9 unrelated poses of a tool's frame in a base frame.
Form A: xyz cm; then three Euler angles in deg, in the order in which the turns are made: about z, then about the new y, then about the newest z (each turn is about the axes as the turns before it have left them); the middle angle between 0 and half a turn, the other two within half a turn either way.
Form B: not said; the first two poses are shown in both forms.
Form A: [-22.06, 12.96, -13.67, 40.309, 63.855, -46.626]
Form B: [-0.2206, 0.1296, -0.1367, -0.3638, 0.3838, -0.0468, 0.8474]
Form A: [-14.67, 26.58, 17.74, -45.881, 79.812, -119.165]
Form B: [-0.1467, 0.2658, 0.1774, -0.3829, 0.5148, -0.7606, 0.0998]
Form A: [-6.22, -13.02, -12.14, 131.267, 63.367, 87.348]
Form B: [-0.0622, -0.1302, -0.1214, 0.1964, -0.4871, -0.8031, 0.2814]
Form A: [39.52, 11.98, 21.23, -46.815, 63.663, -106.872]
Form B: [0.3952, 0.1198, 0.2123, -0.2639, 0.4566, -0.8273, 0.1934]
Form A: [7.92, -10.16, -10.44, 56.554, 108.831, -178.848]
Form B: [0.0792, -0.1016, -0.1044, -0.7200, -0.3780, -0.5097, 0.2808]
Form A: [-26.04, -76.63, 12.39, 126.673, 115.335, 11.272]
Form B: [-0.2604, -0.7663, 0.1239, -0.7142, 0.4515, 0.4992, 0.1919]
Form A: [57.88, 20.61, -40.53, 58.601, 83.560, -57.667]
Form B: [0.5788, 0.2061, -0.4053, -0.5659, 0.3517, 0.0061, 0.7457]
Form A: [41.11, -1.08, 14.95, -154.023, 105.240, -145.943]
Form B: [0.4111, -0.0108, 0.1495, -0.0560, -0.7927, 0.3037, 0.5257]
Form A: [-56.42, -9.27, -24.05, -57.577, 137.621, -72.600]
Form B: [-0.5642, -0.0927, -0.2405, -0.1219, 0.9244, -0.3278, 0.1523]
